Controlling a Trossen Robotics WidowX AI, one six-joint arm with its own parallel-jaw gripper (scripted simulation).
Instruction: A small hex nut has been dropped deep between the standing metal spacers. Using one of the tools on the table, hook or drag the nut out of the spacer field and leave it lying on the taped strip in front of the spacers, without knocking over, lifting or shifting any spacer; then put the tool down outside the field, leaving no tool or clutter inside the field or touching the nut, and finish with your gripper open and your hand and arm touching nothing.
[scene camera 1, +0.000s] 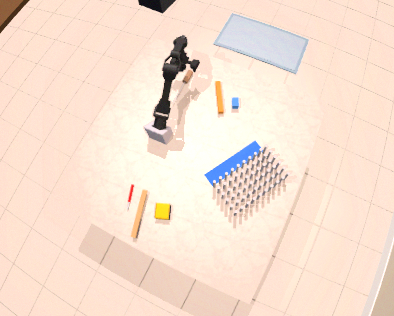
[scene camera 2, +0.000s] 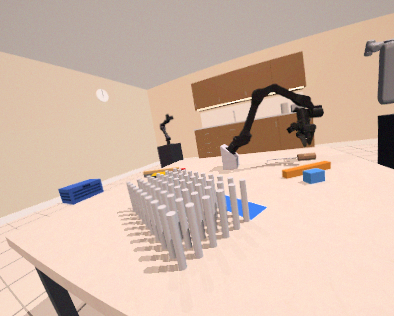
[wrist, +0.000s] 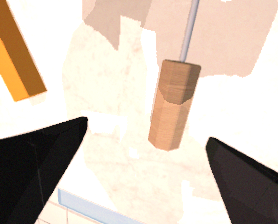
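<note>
My gripper (wrist: 148, 132) is open and holds nothing; a blue taped strip (scene camera 1: 249, 150) is in view as well.
</note>
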